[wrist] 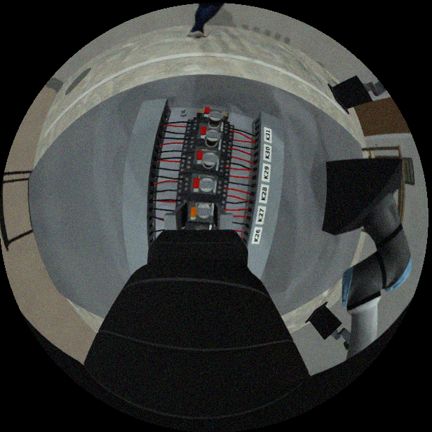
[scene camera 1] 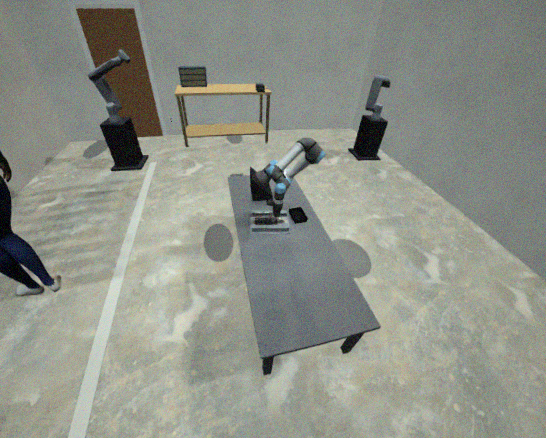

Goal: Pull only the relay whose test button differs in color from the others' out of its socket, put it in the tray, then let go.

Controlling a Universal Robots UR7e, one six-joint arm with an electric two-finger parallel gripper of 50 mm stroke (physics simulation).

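Places are measured from the arm's base along level axes (x left, y ahead, z down), in millimetres.
Pixels of known places: gripper, fingertip midpoint: (scene camera 1: 272, 219); arm's base at its link origin: (scene camera 1: 261, 179).
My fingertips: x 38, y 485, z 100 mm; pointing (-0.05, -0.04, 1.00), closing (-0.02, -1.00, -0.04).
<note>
Ahead of a thing's pixels: the offset from my fingertips to its top centre. "spot": to the spot under its first point. Level surfaces: height alone.
The relay with the orange test button (wrist: 202, 212) is level with the K27 label and appears to sit in its socket in the row. My gripper (wrist: 200, 210) (scene camera 1: 277, 215) is shut on this relay, with one fingertip on each side. Relays with red test buttons, such as the nearest one (wrist: 205, 184) and another (wrist: 208, 160), stand in the row beyond it. The near end of the row is hidden by the gripper body. The black tray {spot: dx +244, dy -67, dz +27 mm} (scene camera 1: 298, 215) lies on the table beside the relay panel in the scene view; it does not show in the wrist view.
Grey wire ducts {dx -29, dy +91, dz -14 mm} (wrist: 137, 180) (scene camera 1: 270, 230) flank the relay row, with red and black wires running to the sockets. Labels K26 to K31 are on the right duct. A dark angular block (wrist: 357, 192) (scene camera 1: 259, 185) stands at the arm's base on the table {dz +29 mm} (scene camera 1: 310, 295).
</note>
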